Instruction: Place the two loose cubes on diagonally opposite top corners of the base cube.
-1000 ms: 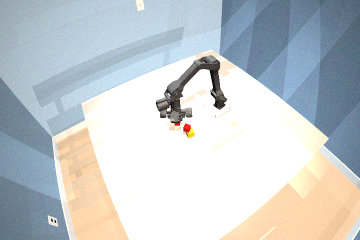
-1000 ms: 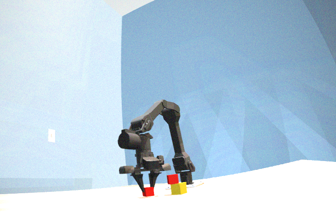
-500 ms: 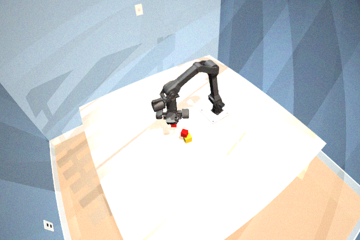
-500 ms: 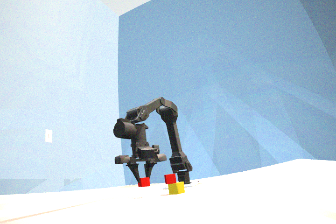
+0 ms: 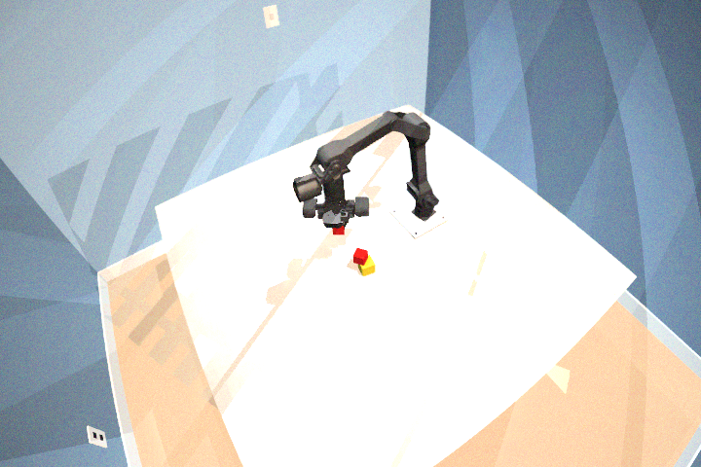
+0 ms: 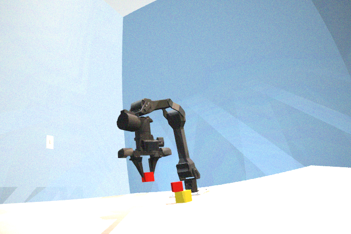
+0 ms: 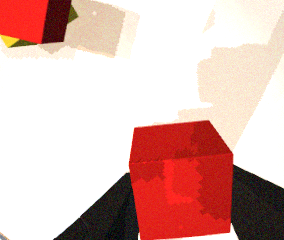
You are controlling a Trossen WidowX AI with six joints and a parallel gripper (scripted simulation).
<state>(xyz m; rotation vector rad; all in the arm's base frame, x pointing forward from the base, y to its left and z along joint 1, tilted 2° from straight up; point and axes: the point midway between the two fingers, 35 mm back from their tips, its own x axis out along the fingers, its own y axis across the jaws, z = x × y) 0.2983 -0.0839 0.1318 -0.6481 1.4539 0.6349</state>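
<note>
Right now my gripper tip is 120 mm to the right of the yellow base cube and 80 mm above it.
</note>
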